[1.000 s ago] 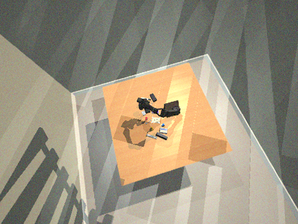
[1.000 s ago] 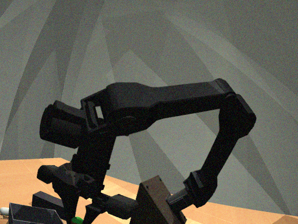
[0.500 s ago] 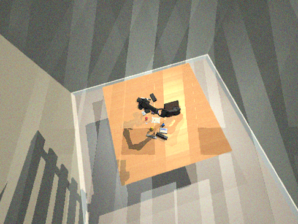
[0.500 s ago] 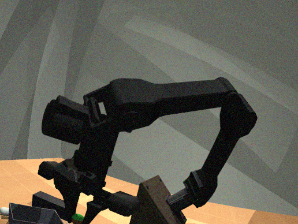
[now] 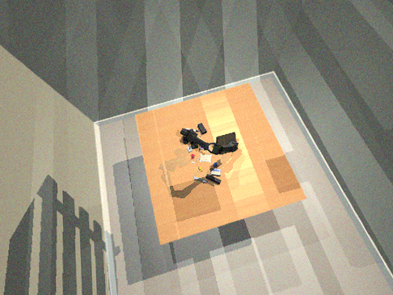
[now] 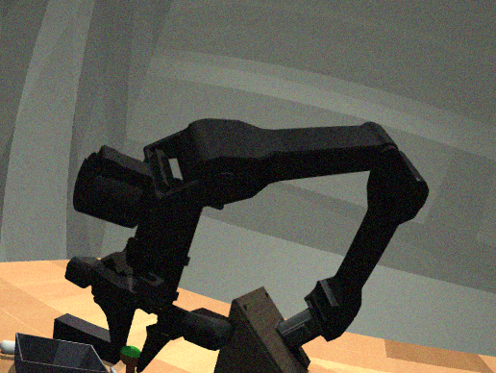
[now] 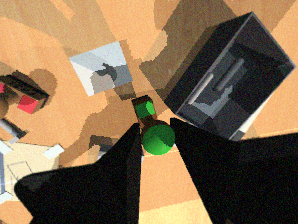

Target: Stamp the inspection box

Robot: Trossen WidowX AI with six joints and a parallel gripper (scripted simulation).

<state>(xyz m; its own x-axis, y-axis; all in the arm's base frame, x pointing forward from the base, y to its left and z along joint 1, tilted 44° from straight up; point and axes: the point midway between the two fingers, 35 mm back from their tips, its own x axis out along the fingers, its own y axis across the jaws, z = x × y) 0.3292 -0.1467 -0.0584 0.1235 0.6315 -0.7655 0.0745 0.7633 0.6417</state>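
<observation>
Right now the purple ink pad is 100 mm behind my gripper tip, 60 mm to the left of it and 60 mm below it. From my gripper tip the other things lie so: red stamp (130 mm to the left, 50 mm below, 40 mm ahead); then dark tray (90 mm to the right, 60 mm below); then green stamp (20 mm below).
</observation>
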